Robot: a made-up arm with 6 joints.
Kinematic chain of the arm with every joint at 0, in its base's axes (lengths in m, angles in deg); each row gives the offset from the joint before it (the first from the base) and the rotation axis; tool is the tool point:
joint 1: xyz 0 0 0.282 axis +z
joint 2: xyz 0 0 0 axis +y
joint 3: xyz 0 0 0.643 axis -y
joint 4: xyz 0 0 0 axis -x
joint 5: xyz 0.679 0 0 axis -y
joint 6: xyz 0 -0.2 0 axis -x
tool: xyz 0 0 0
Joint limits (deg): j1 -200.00..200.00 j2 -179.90..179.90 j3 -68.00..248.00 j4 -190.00..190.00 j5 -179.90..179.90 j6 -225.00..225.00
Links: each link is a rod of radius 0.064 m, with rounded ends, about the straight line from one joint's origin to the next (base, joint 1, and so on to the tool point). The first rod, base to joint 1, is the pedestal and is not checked.
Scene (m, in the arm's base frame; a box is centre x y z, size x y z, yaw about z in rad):
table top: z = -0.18
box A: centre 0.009 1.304 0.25 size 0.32 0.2 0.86 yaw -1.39
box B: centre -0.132 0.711 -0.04 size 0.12 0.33 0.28 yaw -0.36
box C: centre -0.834 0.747 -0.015 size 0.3 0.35 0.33 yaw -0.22
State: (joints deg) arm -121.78 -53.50 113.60 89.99 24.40 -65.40
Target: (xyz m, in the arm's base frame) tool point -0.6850 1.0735 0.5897
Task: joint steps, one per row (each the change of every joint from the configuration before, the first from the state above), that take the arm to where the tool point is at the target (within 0.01 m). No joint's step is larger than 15 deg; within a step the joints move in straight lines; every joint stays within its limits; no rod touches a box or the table.
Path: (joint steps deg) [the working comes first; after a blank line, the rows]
Joints at the target: -59.00 -61.67 101.95 80.14 24.40 -65.40
Straight joint move there: touches box A.

1: 12.24 4.12 -2.21 -0.34 -9.21 -2.75
2: 12.25 4.12 -2.21 -0.34 -9.22 -2.75
3: 12.24 4.13 -2.21 -0.34 -9.21 -2.75
4: 13.03 -10.27 -2.51 -4.41 13.82 4.13
5: 13.02 -10.27 -2.51 -4.42 13.82 4.12

